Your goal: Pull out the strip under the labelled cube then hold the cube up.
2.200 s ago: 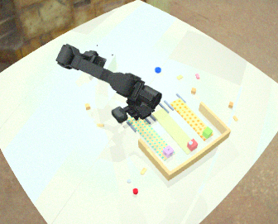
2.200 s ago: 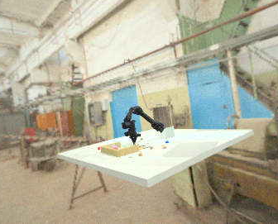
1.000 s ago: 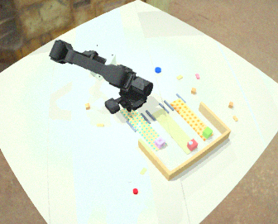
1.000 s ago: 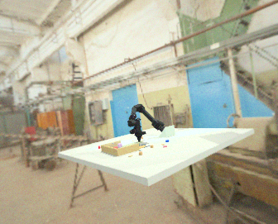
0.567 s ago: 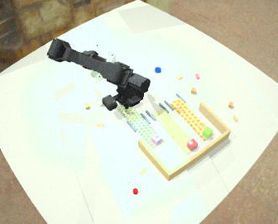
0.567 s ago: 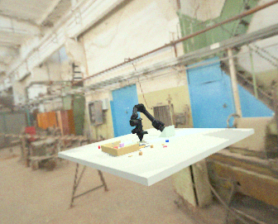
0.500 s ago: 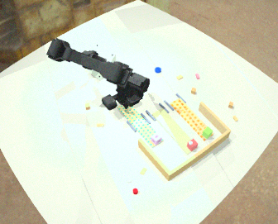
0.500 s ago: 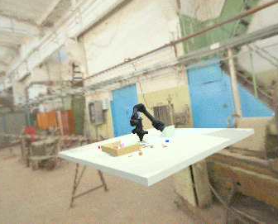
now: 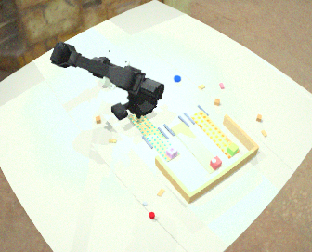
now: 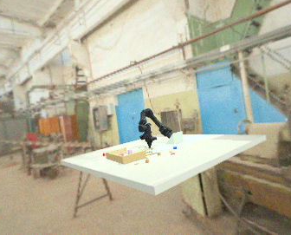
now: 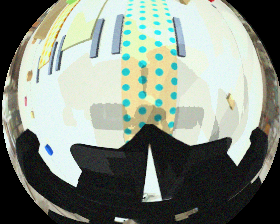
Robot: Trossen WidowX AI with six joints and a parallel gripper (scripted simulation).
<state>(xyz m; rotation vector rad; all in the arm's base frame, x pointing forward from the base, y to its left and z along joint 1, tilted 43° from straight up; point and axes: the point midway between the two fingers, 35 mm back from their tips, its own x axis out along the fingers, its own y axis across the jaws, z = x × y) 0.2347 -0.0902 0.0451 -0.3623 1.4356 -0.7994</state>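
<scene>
The teal-dotted strip lies 90 mm ahead of my gripper tip and 30 mm to the right of it. From my gripper tip the other things lie so: blue disc (260 mm to the left, 20 mm behind); labelled cube (200 mm ahead, 50 mm to the right, 20 mm above); red disc (300 mm ahead, 280 mm to the right, 10 mm above).
</scene>
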